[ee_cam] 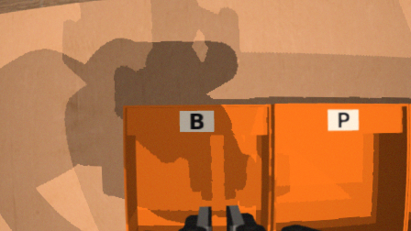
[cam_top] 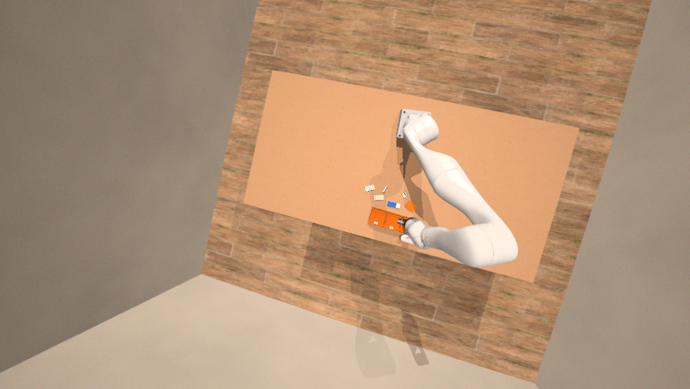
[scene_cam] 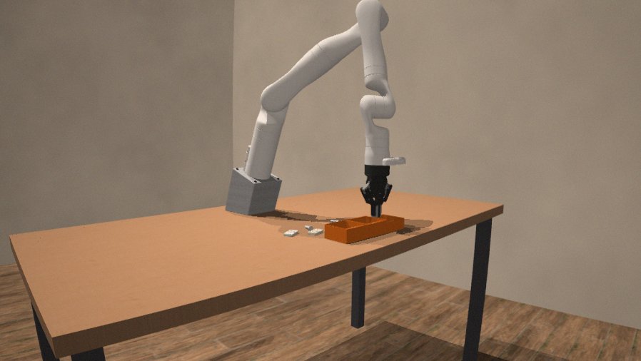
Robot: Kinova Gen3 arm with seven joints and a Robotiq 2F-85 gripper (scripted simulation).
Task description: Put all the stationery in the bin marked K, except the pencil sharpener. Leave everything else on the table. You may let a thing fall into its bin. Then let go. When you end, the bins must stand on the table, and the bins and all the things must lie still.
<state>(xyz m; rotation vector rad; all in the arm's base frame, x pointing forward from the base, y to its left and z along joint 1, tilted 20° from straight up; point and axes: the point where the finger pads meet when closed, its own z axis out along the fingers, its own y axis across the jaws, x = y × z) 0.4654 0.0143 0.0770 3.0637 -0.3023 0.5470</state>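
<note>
Right now my hand is 80 mm past the blue eraser, 70 mm to the left of it and 50 mm above it. Round my hand: orange flat pad 80 mm behind, 20 mm to the left, 50 mm below; tray 10 mm ahead, 80 mm to the right, 30 mm below; pencil sharpener 140 mm behind, 20 mm to the right, 40 mm below.
</note>
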